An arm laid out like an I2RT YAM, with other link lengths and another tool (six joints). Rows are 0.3 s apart.
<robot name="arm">
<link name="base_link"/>
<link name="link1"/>
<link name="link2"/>
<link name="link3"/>
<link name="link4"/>
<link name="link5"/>
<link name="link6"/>
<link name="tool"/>
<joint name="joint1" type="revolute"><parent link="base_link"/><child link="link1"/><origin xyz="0 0 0.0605"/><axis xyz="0 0 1"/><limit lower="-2.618" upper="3.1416"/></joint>
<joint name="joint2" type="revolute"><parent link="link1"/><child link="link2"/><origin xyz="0.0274 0.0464 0.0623"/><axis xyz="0 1 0"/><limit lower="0" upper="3.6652"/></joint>
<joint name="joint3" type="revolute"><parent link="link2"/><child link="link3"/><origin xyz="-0.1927 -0.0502 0"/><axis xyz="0 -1 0"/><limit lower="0" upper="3.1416"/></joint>
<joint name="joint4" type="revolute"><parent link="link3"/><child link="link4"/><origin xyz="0.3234 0.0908 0.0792"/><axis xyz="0 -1 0"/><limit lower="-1.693" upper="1.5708"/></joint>
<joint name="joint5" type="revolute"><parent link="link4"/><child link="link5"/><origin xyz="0.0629 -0.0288 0.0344"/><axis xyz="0 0 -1"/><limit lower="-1.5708" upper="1.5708"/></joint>
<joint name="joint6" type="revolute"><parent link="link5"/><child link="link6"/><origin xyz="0.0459 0 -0.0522"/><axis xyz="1 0 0"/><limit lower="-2.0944" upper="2.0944"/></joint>
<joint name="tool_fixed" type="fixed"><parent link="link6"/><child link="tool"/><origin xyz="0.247 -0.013 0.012" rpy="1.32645 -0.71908 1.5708"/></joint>
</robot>
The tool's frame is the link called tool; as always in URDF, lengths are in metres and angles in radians.
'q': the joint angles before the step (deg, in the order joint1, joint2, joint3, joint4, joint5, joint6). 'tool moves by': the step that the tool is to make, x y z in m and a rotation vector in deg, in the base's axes. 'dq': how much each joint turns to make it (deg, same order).
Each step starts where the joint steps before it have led.
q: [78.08 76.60 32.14 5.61 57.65 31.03]
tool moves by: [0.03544 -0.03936 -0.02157 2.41 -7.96 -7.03]
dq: [-4.22 13.86 -3.35 29.50 6.25 -9.17]
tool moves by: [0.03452 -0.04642 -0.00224 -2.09 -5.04 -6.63]
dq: [-6.33 9.20 -0.55 20.13 2.28 -11.77]
